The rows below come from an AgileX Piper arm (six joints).
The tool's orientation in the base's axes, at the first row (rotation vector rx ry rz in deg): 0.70 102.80 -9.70
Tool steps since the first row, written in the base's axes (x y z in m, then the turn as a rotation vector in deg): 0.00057 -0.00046 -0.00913 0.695 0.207 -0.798; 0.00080 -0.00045 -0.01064 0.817 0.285 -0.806; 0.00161 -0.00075 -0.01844 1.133 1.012 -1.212; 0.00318 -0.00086 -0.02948 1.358 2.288 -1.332; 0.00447 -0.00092 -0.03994 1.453 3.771 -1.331; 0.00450 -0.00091 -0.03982 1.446 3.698 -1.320; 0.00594 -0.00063 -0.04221 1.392 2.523 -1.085; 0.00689 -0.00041 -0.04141 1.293 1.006 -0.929
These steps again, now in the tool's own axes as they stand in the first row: 0.00876 0.00059 0.00260 0.597 0.361 0.822; 0.01017 0.00079 0.00315 0.571 0.451 0.933; 0.01758 0.00142 0.00568 0.831 1.245 1.239; 0.02793 0.00266 0.00963 0.790 2.543 1.328; 0.03779 0.00386 0.01317 0.644 4.019 1.239; 0.03766 0.00386 0.01317 0.641 3.945 1.239; 0.03963 0.00454 0.01505 0.523 2.752 1.278; 0.03861 0.00477 0.01577 0.521 1.225 1.333
